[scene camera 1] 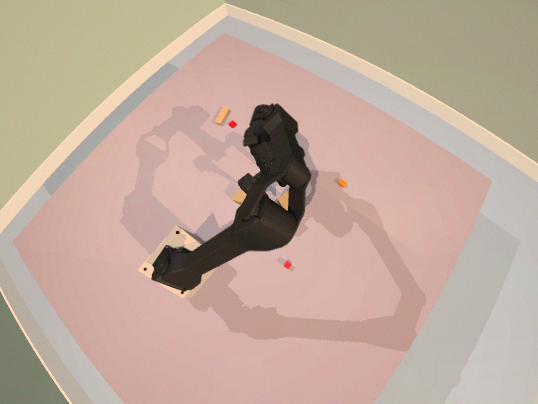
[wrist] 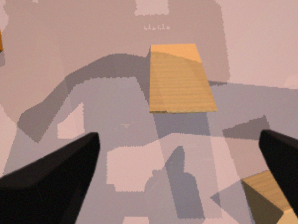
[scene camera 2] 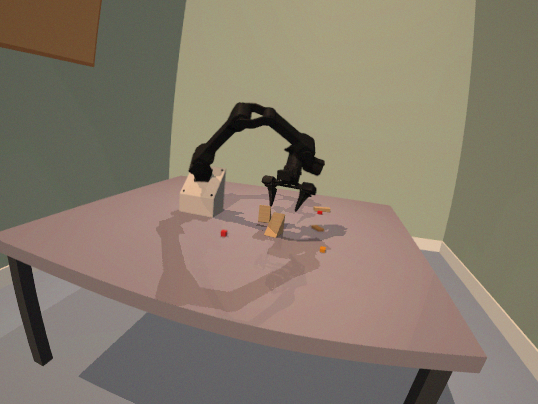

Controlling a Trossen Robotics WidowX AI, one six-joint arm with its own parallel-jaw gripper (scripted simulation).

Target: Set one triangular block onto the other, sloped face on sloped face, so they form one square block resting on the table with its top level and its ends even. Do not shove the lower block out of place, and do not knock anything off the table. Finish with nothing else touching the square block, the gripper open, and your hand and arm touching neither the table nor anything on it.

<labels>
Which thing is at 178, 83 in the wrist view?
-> A triangular block.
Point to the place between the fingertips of my gripper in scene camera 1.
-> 280, 188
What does my gripper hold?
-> Nothing.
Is my gripper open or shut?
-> Open.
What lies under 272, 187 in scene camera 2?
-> My gripper.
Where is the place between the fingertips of my gripper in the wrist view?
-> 179, 138
</labels>
